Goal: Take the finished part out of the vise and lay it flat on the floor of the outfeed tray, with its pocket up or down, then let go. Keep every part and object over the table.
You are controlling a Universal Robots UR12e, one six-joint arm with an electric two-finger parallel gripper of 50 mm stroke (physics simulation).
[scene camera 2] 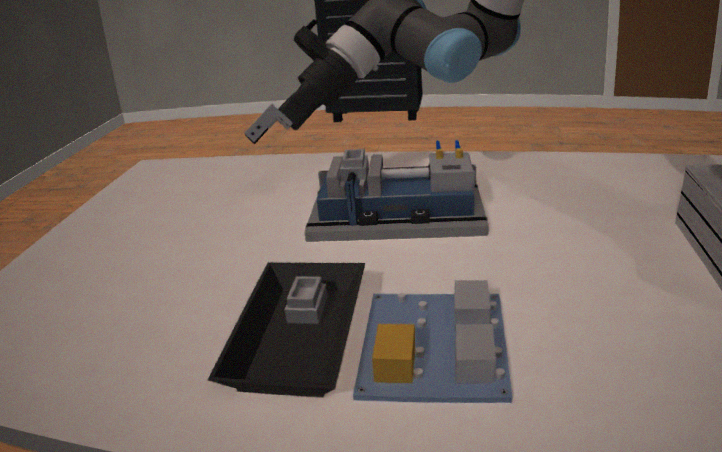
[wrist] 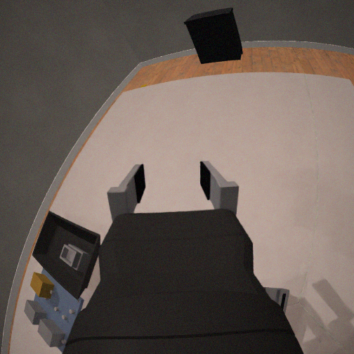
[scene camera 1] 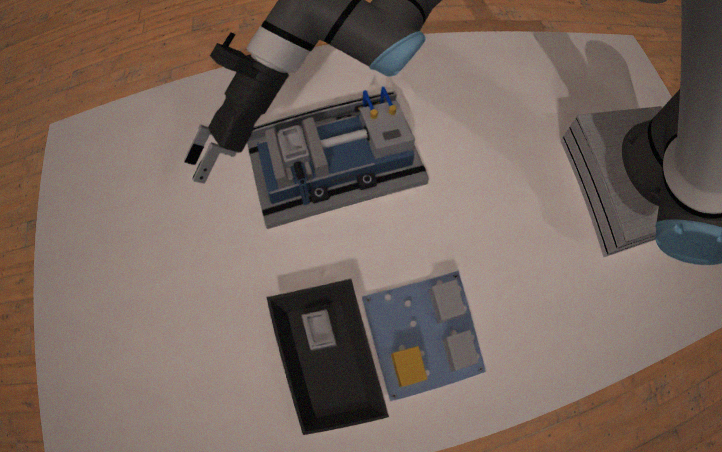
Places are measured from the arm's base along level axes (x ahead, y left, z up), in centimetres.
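Where they show: gripper, between the fingertips: (scene camera 2: 249,139) (scene camera 1: 193,171); arm's base, origin of its link: (scene camera 1: 655,165).
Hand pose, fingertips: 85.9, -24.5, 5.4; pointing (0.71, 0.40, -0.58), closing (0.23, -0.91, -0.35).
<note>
Things, the pixels of their top centre, and the offset from my fingertips, as dx, dy, dz. "spot": a spot on its surface instead.
- finished part, centre of its top: (scene camera 1: 292,139) (scene camera 2: 353,154) -16.9, -2.3, -5.0
- vise, centre of its top: (scene camera 1: 332,132) (scene camera 2: 394,161) -23.7, -2.0, -6.6
- similar grey pocketed part, centre of its top: (scene camera 2: 304,287) (scene camera 1: 318,328) -10.9, +26.9, -11.8
- blue plate, centre of its top: (scene camera 2: 434,339) (scene camera 1: 426,336) -26.9, +33.9, -15.7
- yellow block, centre of its top: (scene camera 2: 394,340) (scene camera 1: 410,366) -22.1, +37.9, -12.1
- blue upright piece, a spot on its surface: (scene camera 1: 303,186) (scene camera 2: 349,185) spot: -16.3, +5.5, -7.3
The finished part (scene camera 1: 292,142) (scene camera 2: 353,159) is a grey block with a rectangular pocket facing up, seated between the jaws at the left end of the vise (scene camera 1: 346,158) (scene camera 2: 426,205). My gripper (scene camera 1: 196,164) (scene camera 2: 254,133) (wrist: 172,173) is open and empty, tilted, in the air to the left of the vise and above it. The black outfeed tray (scene camera 1: 341,394) (scene camera 2: 298,354) (wrist: 52,232) stands in front of the vise. A similar grey pocketed part (scene camera 1: 318,329) (scene camera 2: 305,302) (wrist: 71,255) is upright in it, pocket up, towards the tray's back end.
A blue plate (scene camera 1: 383,330) (scene camera 2: 436,341) (wrist: 75,305) right of the tray carries a yellow block (scene camera 1: 409,366) (scene camera 2: 393,352) (wrist: 42,285), two grey blocks and several pegs. Blue fittings (scene camera 1: 367,98) (scene camera 2: 438,146) stick up from the vise's right end. A blue upright piece (scene camera 1: 303,186) (scene camera 2: 351,199) stands at the vise's front.
</note>
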